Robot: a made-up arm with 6 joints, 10 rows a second.
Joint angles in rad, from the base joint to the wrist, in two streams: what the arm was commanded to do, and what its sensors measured. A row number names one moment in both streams.
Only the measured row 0 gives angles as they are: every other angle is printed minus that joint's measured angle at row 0.
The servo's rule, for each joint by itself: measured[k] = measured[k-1] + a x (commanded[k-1-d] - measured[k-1]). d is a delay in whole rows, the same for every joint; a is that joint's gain. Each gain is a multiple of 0.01, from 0.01 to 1. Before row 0 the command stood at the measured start. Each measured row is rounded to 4 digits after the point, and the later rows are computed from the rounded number. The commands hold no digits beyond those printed.
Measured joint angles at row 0:
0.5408, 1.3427, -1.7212, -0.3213, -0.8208, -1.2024
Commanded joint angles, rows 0 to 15:
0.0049, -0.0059, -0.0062, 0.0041, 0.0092, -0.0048
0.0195, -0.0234, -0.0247, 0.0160, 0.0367, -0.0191
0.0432, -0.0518, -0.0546, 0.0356, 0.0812, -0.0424
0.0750, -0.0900, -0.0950, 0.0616, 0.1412, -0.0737
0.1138, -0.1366, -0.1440, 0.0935, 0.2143, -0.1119
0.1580, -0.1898, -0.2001, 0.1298, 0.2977, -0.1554
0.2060, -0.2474, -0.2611, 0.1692, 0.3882, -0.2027
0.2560, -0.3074, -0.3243, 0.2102, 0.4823, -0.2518
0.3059, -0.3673, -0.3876, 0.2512, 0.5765, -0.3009
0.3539, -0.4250, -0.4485, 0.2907, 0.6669, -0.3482
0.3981, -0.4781, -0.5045, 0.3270, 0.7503, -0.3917
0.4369, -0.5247, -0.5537, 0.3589, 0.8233, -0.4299
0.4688, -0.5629, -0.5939, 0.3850, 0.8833, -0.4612
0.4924, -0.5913, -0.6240, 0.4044, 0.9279, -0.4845
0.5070, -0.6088, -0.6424, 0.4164, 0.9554, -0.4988
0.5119, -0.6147, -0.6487, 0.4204, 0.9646, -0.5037
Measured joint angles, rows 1 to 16:
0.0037, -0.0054, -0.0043, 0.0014, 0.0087, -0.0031
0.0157, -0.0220, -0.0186, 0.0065, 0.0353, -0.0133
0.0366, -0.0494, -0.0438, 0.0167, 0.0789, -0.0319
0.0658, -0.0868, -0.0796, 0.0324, 0.1381, -0.0587
0.1023, -0.1326, -0.1247, 0.0538, 0.2105, -0.0927
0.1446, -0.1852, -0.1775, 0.0804, 0.2933, -0.1328
0.1913, -0.2424, -0.2360, 0.1115, 0.3835, -0.1775
0.2405, -0.3022, -0.2978, 0.1460, 0.4774, -0.2251
0.2902, -0.3621, -0.3607, 0.1828, 0.5715, -0.2736
0.3386, -0.4200, -0.4222, 0.2206, 0.6621, -0.3213
0.3838, -0.4735, -0.4798, 0.2578, 0.7459, -0.3664
0.4242, -0.5206, -0.5315, 0.2932, 0.8194, -0.4070
0.4581, -0.5595, -0.5752, 0.3253, 0.8801, -0.4417
0.4842, -0.5888, -0.6094, 0.3530, 0.9255, -0.4691
0.5015, -0.6072, -0.6325, 0.3752, 0.9539, -0.4881
0.5094, -0.6141, -0.6438, 0.3910, 0.9641, -0.4981
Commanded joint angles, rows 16 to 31:
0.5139, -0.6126, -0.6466, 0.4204, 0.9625, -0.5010
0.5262, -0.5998, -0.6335, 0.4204, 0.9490, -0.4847
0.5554, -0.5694, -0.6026, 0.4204, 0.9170, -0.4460
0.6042, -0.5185, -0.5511, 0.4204, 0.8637, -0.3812
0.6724, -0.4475, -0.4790, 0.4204, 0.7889, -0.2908
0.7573, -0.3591, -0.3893, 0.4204, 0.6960, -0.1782
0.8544, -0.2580, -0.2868, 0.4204, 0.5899, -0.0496
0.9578, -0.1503, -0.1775, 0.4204, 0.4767, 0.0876
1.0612, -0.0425, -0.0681, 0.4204, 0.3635, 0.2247
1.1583, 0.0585, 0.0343, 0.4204, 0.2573, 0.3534
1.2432, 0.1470, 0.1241, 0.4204, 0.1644, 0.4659
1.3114, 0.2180, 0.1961, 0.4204, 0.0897, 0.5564
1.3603, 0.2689, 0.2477, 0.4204, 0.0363, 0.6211
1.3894, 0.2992, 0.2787, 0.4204, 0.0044, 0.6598
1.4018, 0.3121, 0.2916, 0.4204, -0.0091, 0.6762
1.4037, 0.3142, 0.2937, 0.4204, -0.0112, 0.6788
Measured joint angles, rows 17 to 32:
0.5128, -0.6127, -0.6458, 0.4013, 0.9626, -0.5000
0.5230, -0.6008, -0.6372, 0.4080, 0.9497, -0.4902
0.5476, -0.5719, -0.6130, 0.4123, 0.9186, -0.4619
0.5906, -0.5228, -0.5697, 0.4151, 0.8664, -0.4103
0.6528, -0.4535, -0.5062, 0.4170, 0.7928, -0.3338
0.7322, -0.3667, -0.4244, 0.4182, 0.7008, -0.2342
0.8251, -0.2667, -0.3281, 0.4190, 0.5954, -0.1161
0.9260, -0.1596, -0.2227, 0.4195, 0.4826, 0.0143
1.0288, -0.0519, -0.1145, 0.4198, 0.3695, 0.1490
1.1272, 0.0497, -0.0103, 0.4200, 0.2629, 0.2798
1.2154, 0.1392, 0.0838, 0.4201, 0.1693, 0.3989
1.2884, 0.2117, 0.1624, 0.4202, 0.0937, 0.4997
1.3430, 0.2643, 0.2221, 0.4203, 0.0392, 0.5774
1.3783, 0.2964, 0.2617, 0.4203, 0.0061, 0.6301
1.3962, 0.3108, 0.2826, 0.4203, -0.0083, 0.6596
1.4019, 0.3139, 0.2904, 0.4203, -0.0111, 0.6719

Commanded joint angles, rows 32 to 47:
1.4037, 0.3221, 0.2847, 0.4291, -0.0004, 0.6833
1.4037, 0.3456, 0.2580, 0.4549, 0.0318, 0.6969
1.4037, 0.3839, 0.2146, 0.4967, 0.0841, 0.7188
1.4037, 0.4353, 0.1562, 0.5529, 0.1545, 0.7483
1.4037, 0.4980, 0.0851, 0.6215, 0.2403, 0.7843
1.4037, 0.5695, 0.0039, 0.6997, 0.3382, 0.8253
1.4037, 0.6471, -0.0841, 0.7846, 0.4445, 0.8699
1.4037, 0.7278, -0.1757, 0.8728, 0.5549, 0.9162
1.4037, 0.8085, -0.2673, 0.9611, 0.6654, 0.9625
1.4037, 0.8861, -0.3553, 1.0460, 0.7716, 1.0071
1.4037, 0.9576, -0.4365, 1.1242, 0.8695, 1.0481
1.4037, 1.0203, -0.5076, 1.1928, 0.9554, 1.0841
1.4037, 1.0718, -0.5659, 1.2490, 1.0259, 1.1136
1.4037, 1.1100, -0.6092, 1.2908, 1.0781, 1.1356
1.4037, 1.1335, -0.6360, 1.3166, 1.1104, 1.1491
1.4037, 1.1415, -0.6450, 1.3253, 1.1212, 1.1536
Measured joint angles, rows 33 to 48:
1.4033, 0.3214, 0.2864, 0.4234, -0.0009, 0.6792
1.4036, 0.3437, 0.2665, 0.4344, 0.0302, 0.6905
1.4037, 0.3807, 0.2302, 0.4562, 0.0814, 0.7086
1.4037, 0.4309, 0.1784, 0.4900, 0.1508, 0.7340
1.4037, 0.4926, 0.1131, 0.5360, 0.2358, 0.7662
1.4037, 0.5633, 0.0367, 0.5933, 0.3331, 0.8040
1.4037, 0.6404, -0.0479, 0.6603, 0.4389, 0.8462
1.4037, 0.7208, -0.1374, 0.7347, 0.5491, 0.8910
1.4037, 0.8015, -0.2283, 0.8139, 0.6596, 0.9368
1.4037, 0.8793, -0.3172, 0.8951, 0.7660, 0.9818
1.4037, 0.9513, -0.4007, 0.9753, 0.8643, 1.0242
1.4037, 1.0148, -0.4755, 1.0514, 0.9508, 1.0625
1.4037, 1.0672, -0.5388, 1.1206, 1.0221, 1.0952
1.4037, 1.1066, -0.5881, 1.1802, 1.0753, 1.1211
1.4037, 1.1313, -0.6216, 1.2279, 1.1086, 1.1390
1.4037, 1.1407, -0.6380, 1.2620, 1.1206, 1.1483

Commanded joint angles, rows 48 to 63:
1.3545, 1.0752, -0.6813, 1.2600, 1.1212, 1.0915
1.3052, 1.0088, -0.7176, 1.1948, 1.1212, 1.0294
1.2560, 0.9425, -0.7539, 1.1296, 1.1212, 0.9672
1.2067, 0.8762, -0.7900, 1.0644, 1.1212, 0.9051
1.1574, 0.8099, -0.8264, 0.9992, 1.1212, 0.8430
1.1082, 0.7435, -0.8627, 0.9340, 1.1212, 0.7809
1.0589, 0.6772, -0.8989, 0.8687, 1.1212, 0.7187
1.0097, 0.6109, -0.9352, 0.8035, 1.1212, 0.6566
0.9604, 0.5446, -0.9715, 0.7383, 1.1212, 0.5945
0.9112, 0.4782, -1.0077, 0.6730, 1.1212, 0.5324
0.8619, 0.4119, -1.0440, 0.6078, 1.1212, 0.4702
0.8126, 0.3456, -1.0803, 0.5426, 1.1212, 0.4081
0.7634, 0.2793, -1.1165, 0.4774, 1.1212, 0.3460
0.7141, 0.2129, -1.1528, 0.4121, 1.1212, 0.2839
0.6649, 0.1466, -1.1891, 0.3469, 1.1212, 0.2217
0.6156, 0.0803, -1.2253, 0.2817, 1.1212, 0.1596
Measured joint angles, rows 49 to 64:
1.3663, 1.0804, -0.6683, 1.2613, 1.1212, 1.1119
1.3199, 1.0145, -0.7028, 1.2380, 1.1212, 1.0591
1.2713, 0.9483, -0.7386, 1.2001, 1.1212, 1.0003
1.2222, 0.8820, -0.7746, 1.1526, 1.1212, 0.9394
1.1730, 0.8157, -0.8109, 1.0989, 1.1212, 0.8777
1.1238, 0.7493, -0.8472, 1.0412, 1.1212, 0.8157
1.0745, 0.6830, -0.8834, 0.9808, 1.1212, 0.7536
1.0253, 0.6167, -0.9197, 0.9187, 1.1212, 0.6915
0.9760, 0.5504, -0.9560, 0.8556, 1.1212, 0.6294
0.9268, 0.4840, -0.9922, 0.7917, 1.1212, 0.5673
0.8775, 0.4177, -1.0285, 0.7273, 1.1212, 0.5052
0.8282, 0.3514, -1.0648, 0.6627, 1.1212, 0.4431
0.7790, 0.2851, -1.1010, 0.5978, 1.1212, 0.3810
0.7297, 0.2187, -1.1373, 0.5328, 1.1212, 0.3189
0.6805, 0.1524, -1.1736, 0.4677, 1.1212, 0.2567
0.6312, 0.0861, -1.2098, 0.4026, 1.1212, 0.1946

